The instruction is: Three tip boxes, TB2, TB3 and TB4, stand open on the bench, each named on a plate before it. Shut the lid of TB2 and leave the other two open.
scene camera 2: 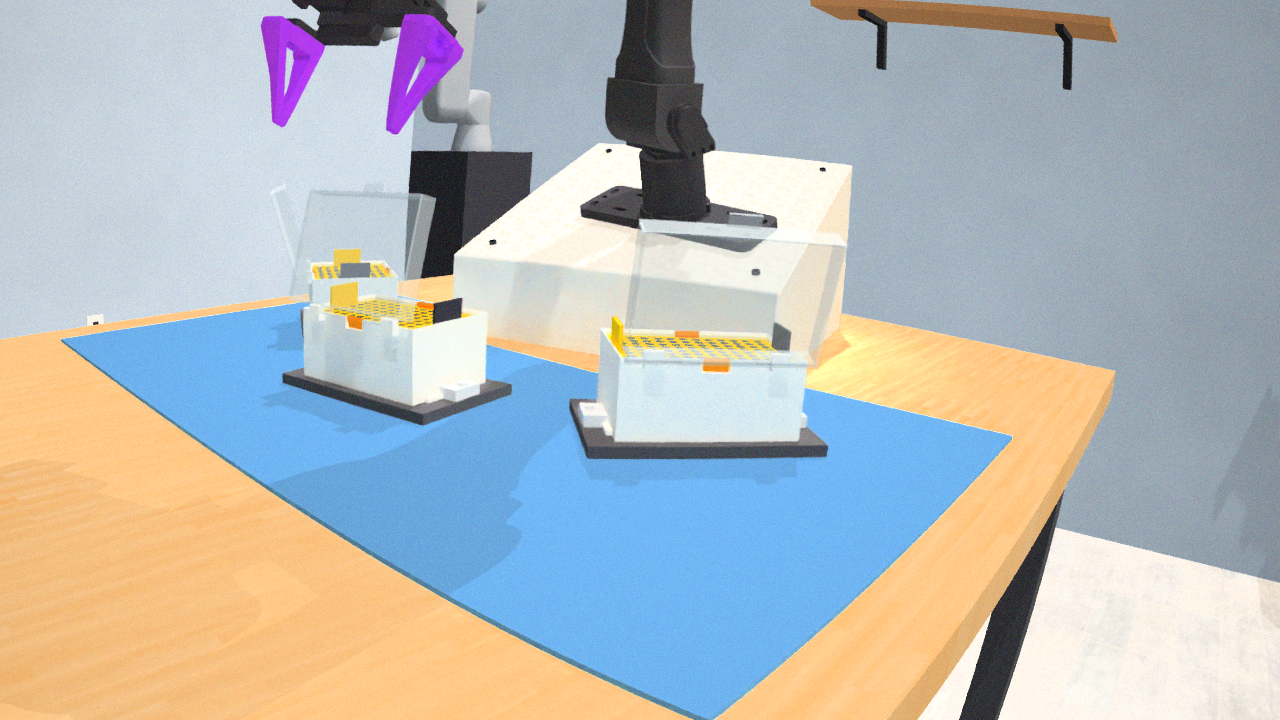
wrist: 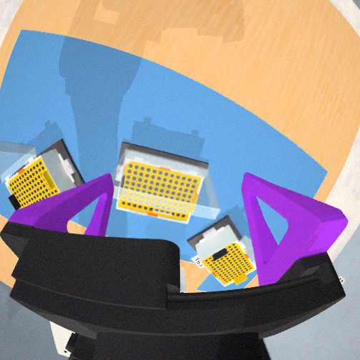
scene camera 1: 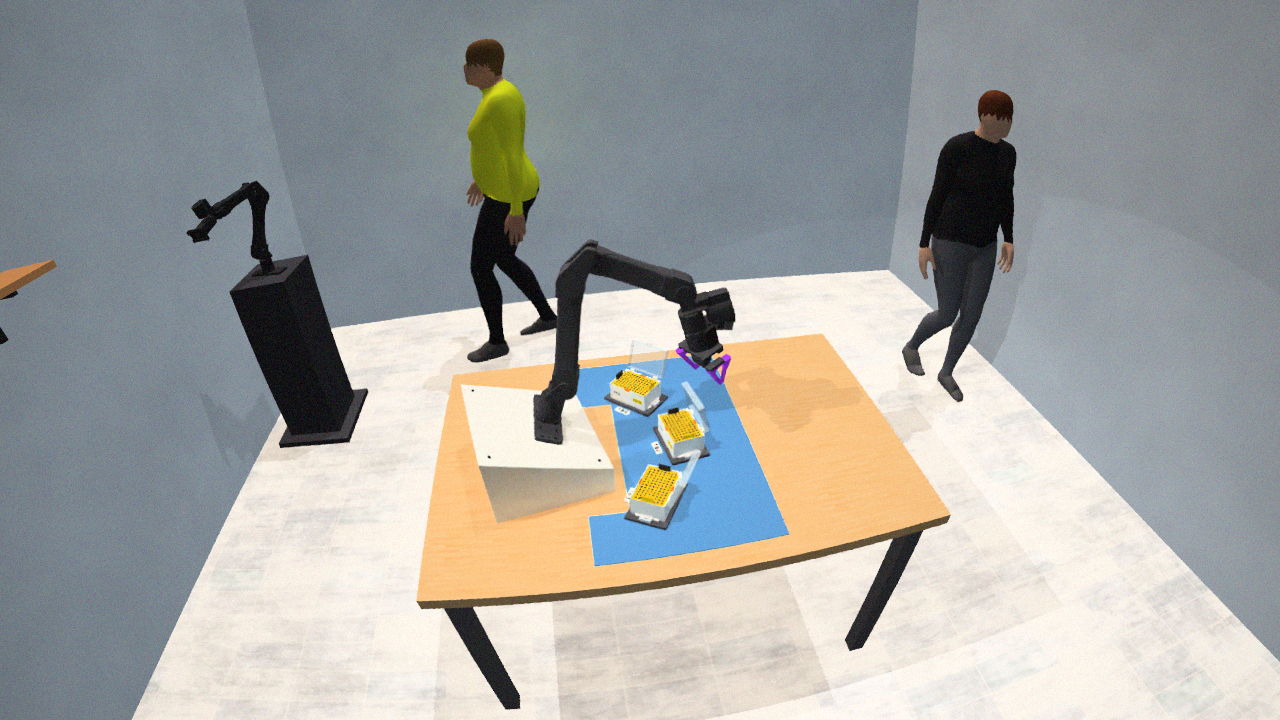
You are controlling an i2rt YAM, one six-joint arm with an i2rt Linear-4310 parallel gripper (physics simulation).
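Seen in the pictures: gripper, between the fingertips: [scene camera 2: 332, 128] [scene camera 1: 709, 375]; arm's base, origin of its link: [scene camera 2: 676, 220] [scene camera 1: 547, 419].
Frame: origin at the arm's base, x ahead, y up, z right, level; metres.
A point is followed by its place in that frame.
Note:
My gripper [scene camera 1: 708, 374] {x 0.415, y 0.080, z 0.000 m} [scene camera 2: 338, 129] {x 0.415, y 0.080, z 0.000 m} [wrist: 177, 180] is open and empty, high above the boxes and apart from their lids. TB2 [scene camera 1: 682, 434] [scene camera 2: 447, 362] [wrist: 159, 192] is the middle box. Its clear lid [scene camera 1: 694, 407] {x 0.389, y -0.047, z -0.038 m} [wrist: 212, 202] stands raised on the side away from the arm base. TB3 [scene camera 1: 655, 494] [scene camera 2: 707, 402] [wrist: 227, 262] stands to the right in the wrist view, with a readable plate [wrist: 198, 262] and a raised lid [scene camera 2: 742, 286] {x 0.303, y -0.006, z -0.256 m}. TB4 [scene camera 1: 633, 392] {x 0.239, y -0.057, z -0.150 m} [wrist: 34, 185] is at the left there, partly behind a finger, also open. TB2's plate is hidden in the wrist view.
The boxes stand on dark bases on a blue mat [scene camera 1: 742, 501] {x 0.446, y -0.117, z 0.259 m} [scene camera 2: 626, 555] {x 0.434, y -0.118, z -0.284 m} [wrist: 200, 110]. The arm's pale sloped pedestal [scene camera 1: 528, 429] {x -0.044, y 0.022, z 0.057 m} [scene camera 2: 554, 277] {x 0.125, y -0.055, z 0.045 m} stands beside the mat on the wooden table [scene camera 1: 832, 456] {x 0.730, y -0.121, z 0.159 m} [scene camera 2: 116, 537] {x 0.629, y -0.121, z -0.109 m}. Two people stand beyond the table.

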